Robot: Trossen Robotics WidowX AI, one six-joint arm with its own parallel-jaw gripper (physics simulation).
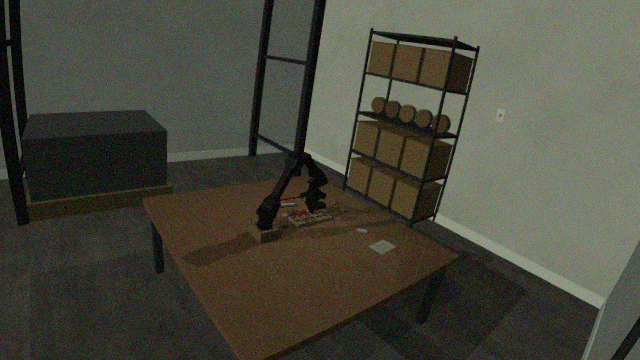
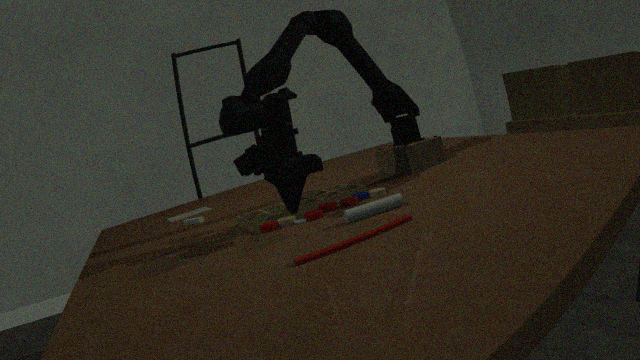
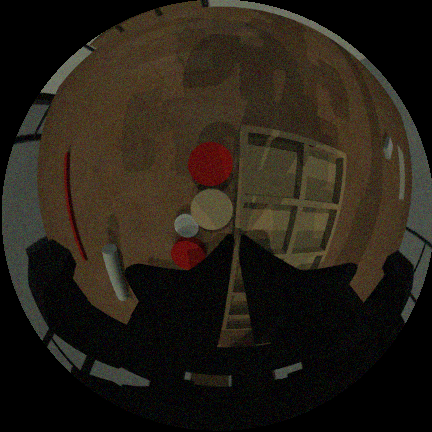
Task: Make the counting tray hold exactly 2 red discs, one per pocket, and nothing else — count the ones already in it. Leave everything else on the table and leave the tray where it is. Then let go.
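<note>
The pale counting tray [image 1: 312, 223] [image 3: 239, 180] lies on the table; several of its pockets are seen without discs, others are hidden by the fingers. My gripper [image 1: 314, 211] [image 2: 294, 212] [image 3: 234, 238] points down, shut on the tray's long side wall. Along that wall lie a red disc [image 2: 270, 227] [image 3: 210, 164], a tan disc [image 2: 287, 219] [image 3: 212, 209], a small white disc [image 2: 300, 220] [image 3: 186, 225] and another red disc [image 2: 315, 215] [image 3: 188, 253]. Two more red discs [image 2: 328, 206] [image 2: 351, 202], a blue disc [image 2: 361, 196] and a second tan disc [image 2: 378, 191] lie towards the arm's base.
A white cylinder [image 2: 372, 208] [image 3: 115, 272] and a thin red rod [image 2: 352, 241] [image 3: 71, 210] lie on the discs' side. A small white block [image 1: 362, 230] [image 2: 193, 220] [image 3: 388, 148] and a white card [image 1: 383, 247] [image 3: 401, 172] lie beyond the tray.
</note>
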